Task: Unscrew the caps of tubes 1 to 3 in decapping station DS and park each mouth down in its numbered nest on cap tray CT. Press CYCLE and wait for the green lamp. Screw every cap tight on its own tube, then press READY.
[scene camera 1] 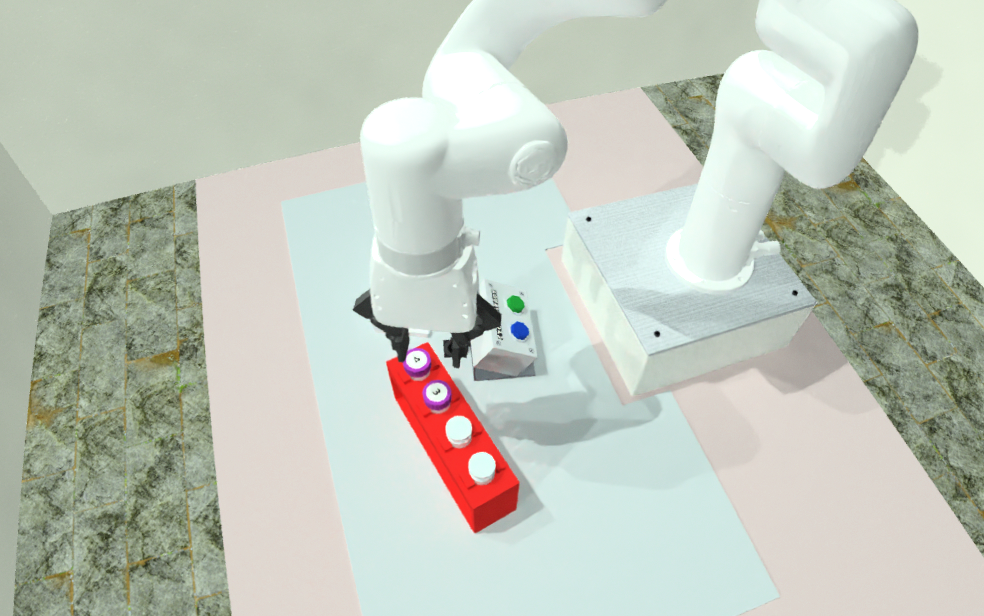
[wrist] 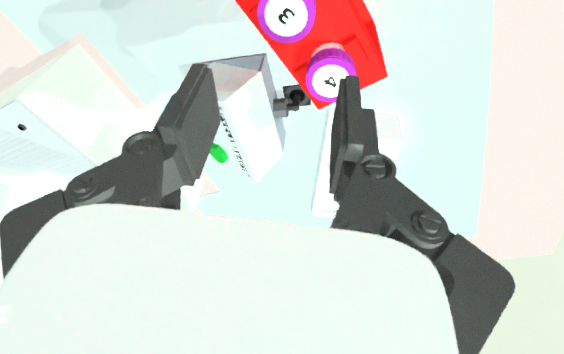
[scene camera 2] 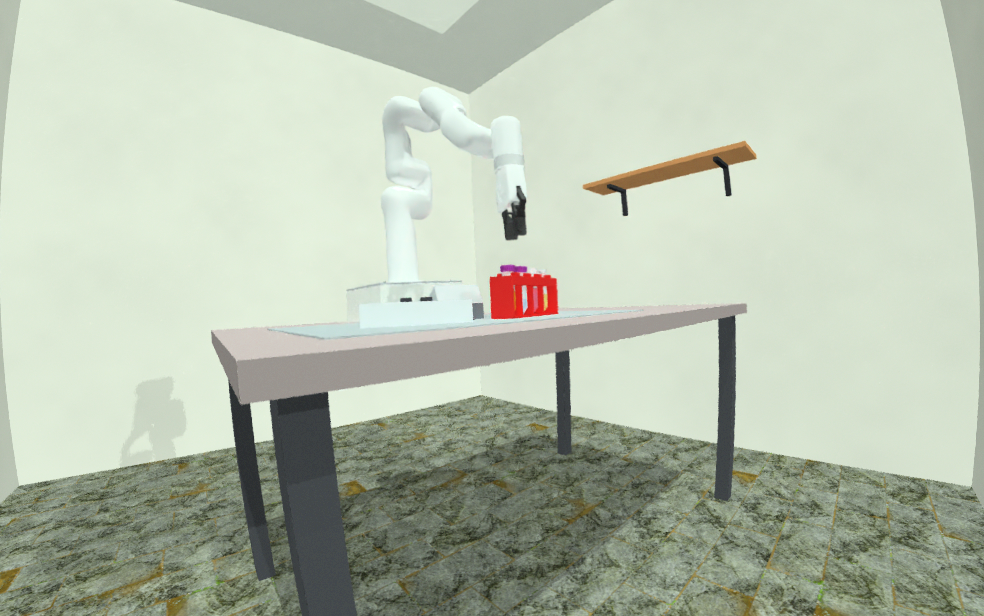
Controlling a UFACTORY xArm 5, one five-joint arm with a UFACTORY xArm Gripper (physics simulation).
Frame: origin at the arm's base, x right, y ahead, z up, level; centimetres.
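Seen in the pictures: gripper, fingertip midpoint: (scene camera 1: 431, 354) (wrist: 275, 97) (scene camera 2: 515, 237); arm's base at its link origin: (scene camera 1: 708, 260) (wrist: 35, 196) (scene camera 2: 403, 285).
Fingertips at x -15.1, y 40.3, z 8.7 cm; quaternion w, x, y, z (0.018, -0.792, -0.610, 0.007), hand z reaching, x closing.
Note:
Offsets run from my fingertips to a thing's top centre. "spot": to the spot under its first point.
The red rack @[dz -9.0, dx -3.2, dy -1.1 cm] (scene camera 1: 495, 502) (scene camera 2: 501, 299) holds four tubes in a row. Purple cap 4 @[dz -7.1, dx +4.0, dy +1.9 cm] (scene camera 1: 417, 361) (wrist: 330, 80) sits at its far end, beside purple cap 3 @[dz -7.1, dx -0.8, dy -0.1 cm] (scene camera 1: 436, 394) (wrist: 286, 16). The other two tubes show white tops @[spot: dz -7.3, dx -5.8, dy -2.0 cm] (scene camera 1: 458, 429) @[spot: dz -7.3, dx -10.6, dy -4.1 cm] (scene camera 1: 482, 465) without purple caps. My gripper (scene camera 1: 428, 357) (scene camera 2: 516, 236) (wrist: 275, 97) is open and empty, pointing down, clearly above the rack's cap-4 end. In the wrist view, its right fingertip overlaps the edge of cap 4. The white cap tray @[dz -13.9, dx +26.7, dy +1.3 cm] (scene camera 2: 417, 313) (wrist: 322, 175) is mostly hidden behind the gripper; its nests do not show.
The button box @[dz -10.9, dx +12.3, dy -10.0 cm] (scene camera 1: 506, 355) (wrist: 255, 135) stands beside the rack, with a green button @[dz -11.8, dx +14.5, dy -12.3 cm] (scene camera 1: 515, 303) (wrist: 218, 153) and a blue button @[dz -11.8, dx +10.0, dy -12.1 cm] (scene camera 1: 519, 330). A small dark round fitting @[spot: dz -18.7, dx +12.3, dy -3.2 cm] (wrist: 296, 95) sits between box and rack. The robot base (scene camera 1: 617, 254) is at the right.

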